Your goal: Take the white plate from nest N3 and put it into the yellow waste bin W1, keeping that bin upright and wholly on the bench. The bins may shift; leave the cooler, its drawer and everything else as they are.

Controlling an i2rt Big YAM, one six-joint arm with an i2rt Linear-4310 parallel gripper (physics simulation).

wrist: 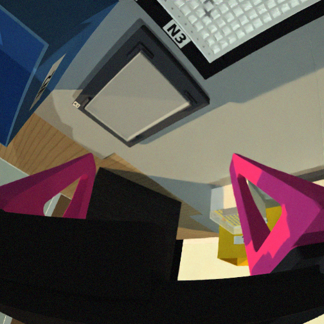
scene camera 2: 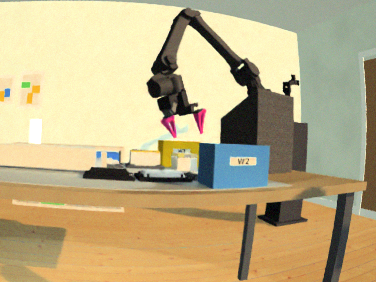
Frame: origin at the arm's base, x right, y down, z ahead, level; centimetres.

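Where they show: gripper, fingertip midpoint: (scene camera 2: 188, 135); arm's base, link origin: (scene camera 2: 259, 99).
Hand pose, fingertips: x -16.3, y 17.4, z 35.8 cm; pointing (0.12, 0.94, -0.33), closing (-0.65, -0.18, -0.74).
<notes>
Things, the pixels of their top centre, and the offset from my fingertips. "spot": a spot on its surface instead.
- white plate, top centre: (scene camera 2: 161, 171) dx -3.7, dy +11.5, dz +9.3 cm
- yellow bin W1, top centre: (scene camera 2: 178, 141) dx +47.8, dy +2.1, dz -8.8 cm
- blue bin W2, top centre: (scene camera 2: 234, 144) dx -16.3, dy +2.1, dz -9.5 cm
- black nest, surface spot: (scene camera 2: 107, 173) spot: dx -7.6, dy +12.3, dz +26.9 cm
- long cream box, top centre: (scene camera 2: 44, 145) dx +15.9, dy +5.7, dz +53.0 cm
The white plate (wrist: 240, 25) (scene camera 2: 165, 173), a pale plate with a grid of wells, lies in the black nest N3 (wrist: 206, 71) at the top edge of the wrist view, partly cut off. The yellow bin W1 (wrist: 227, 251) (scene camera 2: 166, 149) stands upright on the bench. In the wrist view it is partly hidden by the right finger; in the scene view it is behind other boxes. My gripper (wrist: 162, 160) (scene camera 2: 188, 134) is open and empty, with pink fingers. It hangs above the bench objects, and nest N3 lies beyond its fingertips in the wrist view.
The blue bin W2 (scene camera 2: 215, 167) (wrist: 20, 65) stands beside a dark nest with a flat grey lid (wrist: 137, 97). A clear box with a yellow grid (wrist: 227, 217) is beside W1. A black nest (scene camera 2: 107, 173) and a long cream box (scene camera 2: 60, 156) are at the left. The dark pedestal (scene camera 2: 257, 130) is at the right.
</notes>
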